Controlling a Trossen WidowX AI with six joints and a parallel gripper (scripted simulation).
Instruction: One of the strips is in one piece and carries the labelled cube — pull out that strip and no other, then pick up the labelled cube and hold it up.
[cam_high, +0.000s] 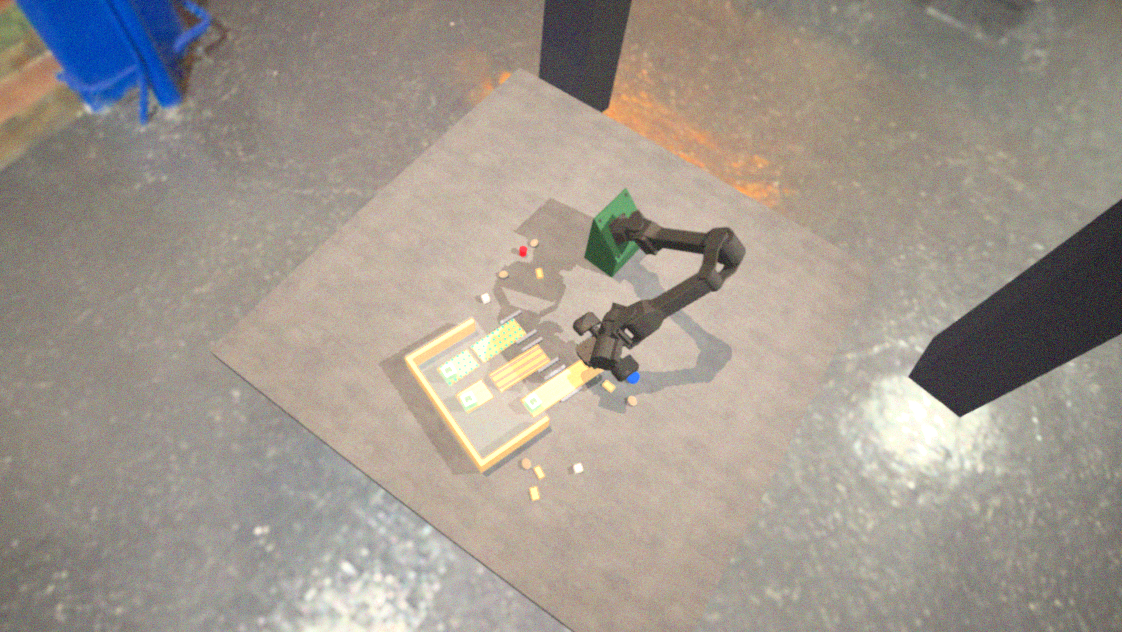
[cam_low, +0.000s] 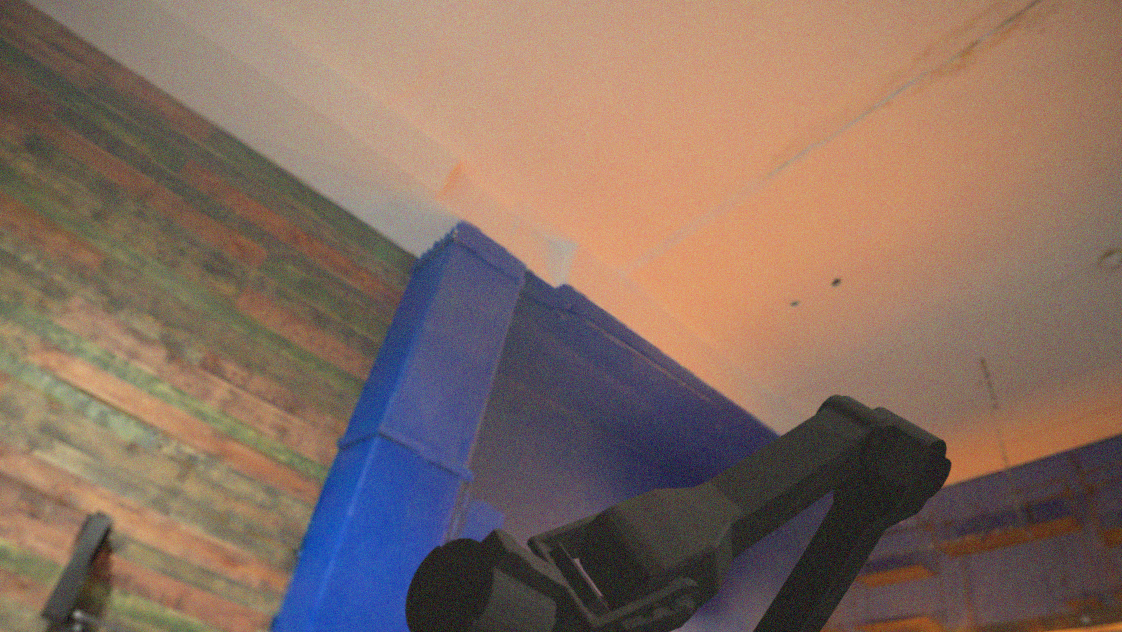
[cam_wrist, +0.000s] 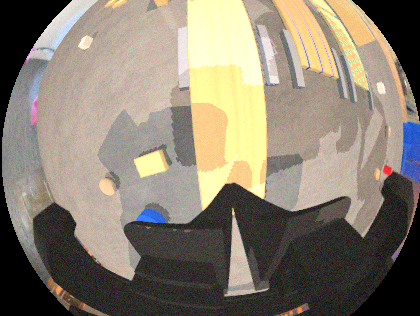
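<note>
Right now the pale wooden strip is 10 cm ahead of my gripper tip and 2 cm to the right of it.
</note>
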